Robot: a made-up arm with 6 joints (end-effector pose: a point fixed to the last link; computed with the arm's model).
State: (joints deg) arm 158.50 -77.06 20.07 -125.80 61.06 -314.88
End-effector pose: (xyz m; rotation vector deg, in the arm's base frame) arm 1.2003 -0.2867 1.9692 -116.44 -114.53 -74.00
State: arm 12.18 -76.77 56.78 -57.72 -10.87 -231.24
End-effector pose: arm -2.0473 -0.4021 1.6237 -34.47 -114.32 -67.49
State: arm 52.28 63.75 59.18 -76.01 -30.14 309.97
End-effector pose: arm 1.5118 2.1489 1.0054 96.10 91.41 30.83
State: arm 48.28 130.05 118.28 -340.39 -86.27 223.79
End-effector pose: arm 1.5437 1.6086 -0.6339 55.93 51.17 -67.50
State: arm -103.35 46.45 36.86 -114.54 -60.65 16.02
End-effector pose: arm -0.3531 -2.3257 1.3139 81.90 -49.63 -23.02
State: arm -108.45 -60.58 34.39 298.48 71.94 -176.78
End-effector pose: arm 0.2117 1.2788 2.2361 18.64 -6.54 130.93
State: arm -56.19 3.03 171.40 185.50 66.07 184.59
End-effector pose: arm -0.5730 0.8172 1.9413 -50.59 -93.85 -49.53
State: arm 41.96 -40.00 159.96 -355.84 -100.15 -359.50
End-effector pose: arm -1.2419 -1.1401 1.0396 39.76 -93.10 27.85
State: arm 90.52 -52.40 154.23 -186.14 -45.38 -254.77
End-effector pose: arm 0.0352 -1.8283 0.2644 -23.79 86.12 -5.05
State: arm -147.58 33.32 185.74 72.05 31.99 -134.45
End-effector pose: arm 0.4761 0.1567 1.8875 -105.29 -10.98 -12.53
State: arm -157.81 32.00 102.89 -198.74 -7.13 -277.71
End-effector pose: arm -0.9940 -0.3949 2.8521 -27.84 -96.23 -38.92
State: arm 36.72 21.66 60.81 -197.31 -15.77 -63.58
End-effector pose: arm 1.2466 0.9053 2.6238 -70.92 -59.68 -21.59
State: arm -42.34 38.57 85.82 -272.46 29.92 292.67
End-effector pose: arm 1.3494 -1.0651 2.5099 -47.69 -37.51 -18.66
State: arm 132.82 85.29 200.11 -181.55 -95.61 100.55
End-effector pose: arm -0.3414 0.3781 1.3919 -80.12 57.34 -7.12
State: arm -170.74 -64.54 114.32 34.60 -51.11 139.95
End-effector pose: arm 2.1945 0.4671 0.9623 8.21 -41.60 39.92
